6 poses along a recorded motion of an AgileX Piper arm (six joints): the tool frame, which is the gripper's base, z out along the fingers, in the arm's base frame.
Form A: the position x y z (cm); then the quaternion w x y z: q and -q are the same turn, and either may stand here.
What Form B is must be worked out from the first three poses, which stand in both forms.
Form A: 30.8, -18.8, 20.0, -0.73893, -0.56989, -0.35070, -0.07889
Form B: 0.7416, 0.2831, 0.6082, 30.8; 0.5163, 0.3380, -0.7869, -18.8; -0.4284, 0.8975, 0.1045, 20.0; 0, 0, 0, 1
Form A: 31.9, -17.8, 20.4, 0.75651, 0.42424, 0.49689, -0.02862
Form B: 0.5046, 0.4649, 0.7275, 31.9; 0.3783, 0.6384, -0.6703, -17.8; -0.7761, 0.6134, 0.1462, 20.4; 0, 0, 0, 1
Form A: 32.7, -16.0, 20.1, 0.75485, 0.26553, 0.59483, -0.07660
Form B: 0.2806, 0.4315, 0.8573, 32.7; 0.2002, 0.8473, -0.4920, -16.0; -0.9387, 0.3097, 0.1513, 20.1; 0, 0, 0, 1
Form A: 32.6, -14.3, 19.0, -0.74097, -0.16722, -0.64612, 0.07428
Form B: 0.1540, 0.3262, 0.9327, 32.6; 0.1060, 0.9330, -0.3438, -14.3; -0.9824, 0.1518, 0.1091, 19.0; 0, 0, 0, 1
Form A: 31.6, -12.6, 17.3, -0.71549, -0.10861, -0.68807, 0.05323
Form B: 0.0474, 0.2256, 0.9731, 31.6; 0.0733, 0.9707, -0.2287, -12.6; -0.9962, 0.0822, 0.0295, 17.3; 0, 0, 0, 1
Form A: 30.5, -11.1, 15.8, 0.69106, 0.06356, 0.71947, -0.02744
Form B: -0.0368, 0.1294, 0.9909, 30.5; 0.0535, 0.9904, -0.1273, -11.1; -0.9979, 0.0484, -0.0434, 15.8; 0, 0, 0, 1
